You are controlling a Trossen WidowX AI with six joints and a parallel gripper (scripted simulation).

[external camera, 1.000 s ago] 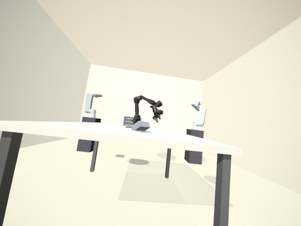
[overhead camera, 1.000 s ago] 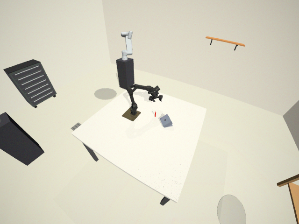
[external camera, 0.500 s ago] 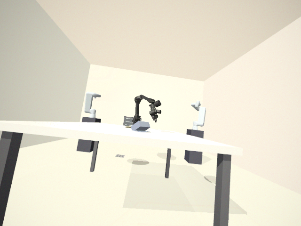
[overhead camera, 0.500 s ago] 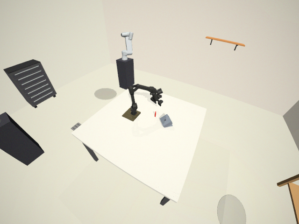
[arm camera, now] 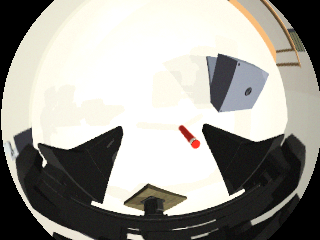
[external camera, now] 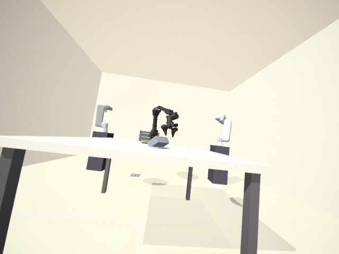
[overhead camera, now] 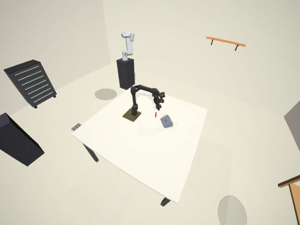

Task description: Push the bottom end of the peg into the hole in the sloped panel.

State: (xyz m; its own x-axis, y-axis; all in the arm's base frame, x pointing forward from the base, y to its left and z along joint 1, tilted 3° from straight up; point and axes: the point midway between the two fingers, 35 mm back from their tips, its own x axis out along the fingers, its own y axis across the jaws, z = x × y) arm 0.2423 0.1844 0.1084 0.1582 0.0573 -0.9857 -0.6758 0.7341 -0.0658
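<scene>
Right now the red peg is 6 cm to the right of my gripper tip, 4 cm below it and 1 cm ahead of it. Round my gripper tip: sloped panel: 17 cm ahead, 9 cm to the right, 6 cm below.
</scene>
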